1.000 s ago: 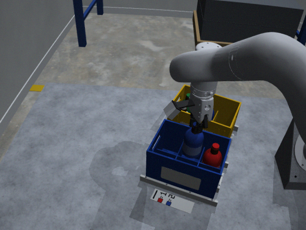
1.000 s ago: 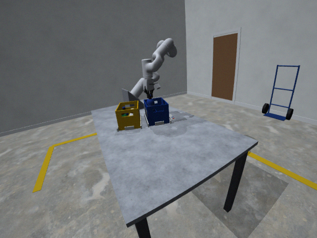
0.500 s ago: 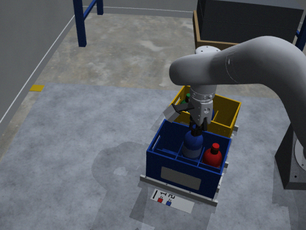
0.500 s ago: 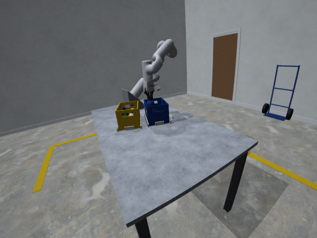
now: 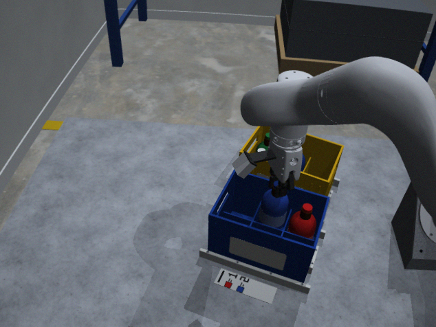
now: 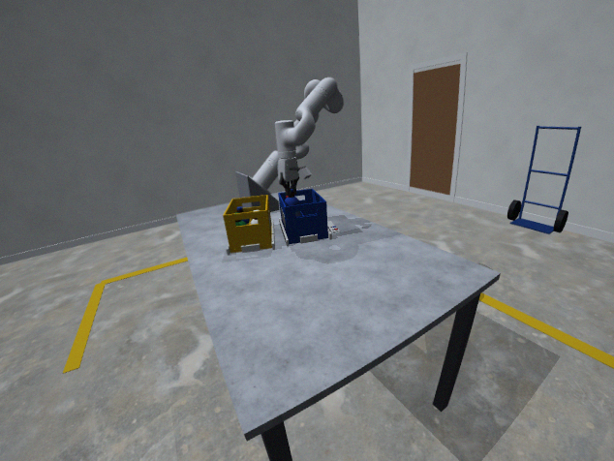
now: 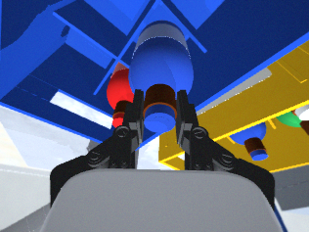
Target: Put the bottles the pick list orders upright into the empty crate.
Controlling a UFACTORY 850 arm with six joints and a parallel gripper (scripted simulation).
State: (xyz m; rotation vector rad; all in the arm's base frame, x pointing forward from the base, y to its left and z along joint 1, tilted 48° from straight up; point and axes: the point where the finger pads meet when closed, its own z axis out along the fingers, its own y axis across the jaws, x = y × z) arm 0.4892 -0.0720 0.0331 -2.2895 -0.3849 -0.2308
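My gripper is now 20 mm short of the blue crate, 40 mm to the right of it and 130 mm above it. Round my hand: white-capped bottle 30 mm ahead, 190 mm to the right, 120 mm below; then yellow crate 70 mm behind, 200 mm to the right, 130 mm below; then red-label bottle 80 mm behind, 30 mm to the left, 120 mm below.
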